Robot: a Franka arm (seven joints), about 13 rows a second.
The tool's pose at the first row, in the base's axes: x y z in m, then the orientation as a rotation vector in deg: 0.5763 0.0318 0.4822 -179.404 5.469 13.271
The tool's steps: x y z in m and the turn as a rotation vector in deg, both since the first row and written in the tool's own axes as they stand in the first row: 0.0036 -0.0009 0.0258 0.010 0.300 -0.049; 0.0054 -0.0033 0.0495 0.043 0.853 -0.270; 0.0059 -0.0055 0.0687 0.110 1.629 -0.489; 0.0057 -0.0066 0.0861 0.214 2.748 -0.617; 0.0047 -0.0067 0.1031 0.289 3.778 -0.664; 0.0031 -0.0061 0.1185 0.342 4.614 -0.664; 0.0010 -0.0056 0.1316 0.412 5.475 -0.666; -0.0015 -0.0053 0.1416 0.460 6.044 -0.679; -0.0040 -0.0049 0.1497 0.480 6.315 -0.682; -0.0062 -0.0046 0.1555 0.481 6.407 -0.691; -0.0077 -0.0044 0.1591 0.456 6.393 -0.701; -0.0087 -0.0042 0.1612 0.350 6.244 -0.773; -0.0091 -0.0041 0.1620 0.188 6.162 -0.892; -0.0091 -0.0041 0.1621 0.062 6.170 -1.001; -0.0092 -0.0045 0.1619 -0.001 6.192 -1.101
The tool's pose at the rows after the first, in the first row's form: 0.5761 0.0326 0.4561 -179.436 5.393 12.800; 0.5746 0.0350 0.4324 -179.473 5.050 11.931; 0.5724 0.0373 0.4134 -179.500 4.714 10.708; 0.5697 0.0385 0.3962 -179.522 4.523 8.946; 0.5662 0.0387 0.3795 -179.550 4.456 7.327; 0.5623 0.0383 0.3645 -179.572 4.460 6.013; 0.5583 0.0380 0.3519 -179.568 4.462 4.660; 0.5543 0.0379 0.3423 -179.558 4.446 3.765; 0.5506 0.0377 0.3347 -179.555 4.443 3.340; 0.5476 0.0375 0.3293 -179.559 4.428 3.195; 0.5456 0.0374 0.3259 -179.583 4.411 3.219; 0.5443 0.0373 0.3240 -179.677 4.288 3.459; 0.5438 0.0372 0.3233 -179.829 4.087 3.598; 0.5437 0.0372 0.3232 179.893 -3.903 -3.593; 0.5437 0.0376 0.3234 179.841 -3.738 -3.560
